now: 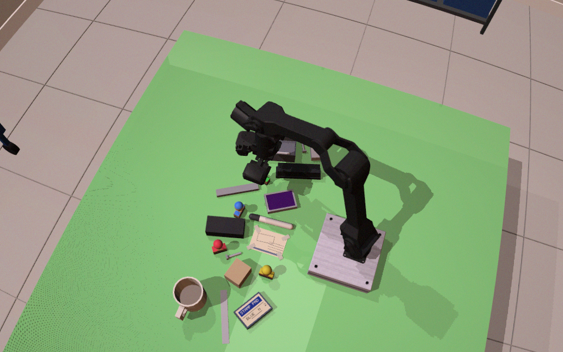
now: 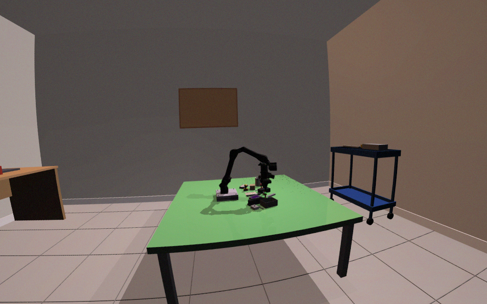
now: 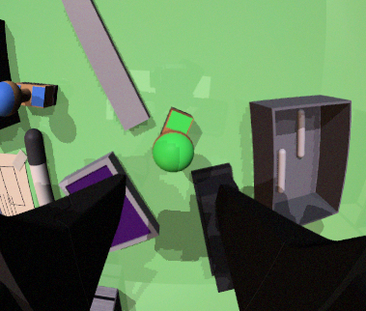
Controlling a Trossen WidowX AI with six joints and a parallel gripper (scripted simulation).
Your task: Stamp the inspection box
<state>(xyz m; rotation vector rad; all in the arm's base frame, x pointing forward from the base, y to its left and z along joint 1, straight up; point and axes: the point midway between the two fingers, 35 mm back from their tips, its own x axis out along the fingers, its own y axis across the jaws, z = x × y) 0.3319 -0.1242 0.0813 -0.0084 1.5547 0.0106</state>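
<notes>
The green-knobbed PASS stamp is 70 mm below my gripper tip. Round my gripper tip: long black block (90 mm behind, 80 mm below, 60 mm to the right); dark tray (120 mm to the right, 80 mm below); purple ink pad (90 mm below, 70 mm behind, 50 mm to the left).
</notes>
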